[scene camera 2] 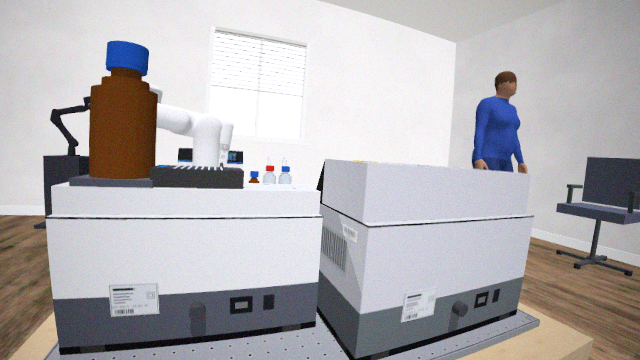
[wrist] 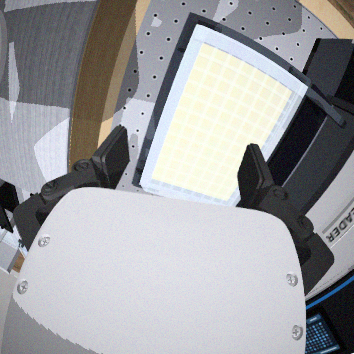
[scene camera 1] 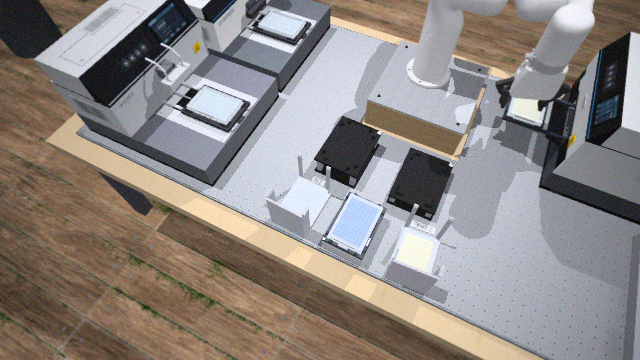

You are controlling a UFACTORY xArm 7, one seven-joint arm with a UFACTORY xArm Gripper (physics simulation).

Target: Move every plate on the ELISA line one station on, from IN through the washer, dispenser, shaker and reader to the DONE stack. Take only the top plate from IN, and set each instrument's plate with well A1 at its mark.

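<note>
My gripper is open and empty, above the pale yellow plate on the reader's dark carrier. In the wrist view the fingers appear over either side of the plate's near end. A yellow plate lies in the DONE holder. The IN holder shows a plain white surface. A blue plate lies on a low black-edged base between the holders. Pale plates sit on the front left instrument and the rear left instrument. A1 marks are too small to read.
The reader stands at the right, close beside the gripper. Two black blocks stand behind the holders. The arm's wood-sided pedestal is near the carrier. Upright posts rise from both holders. A brown bottle stands on an instrument.
</note>
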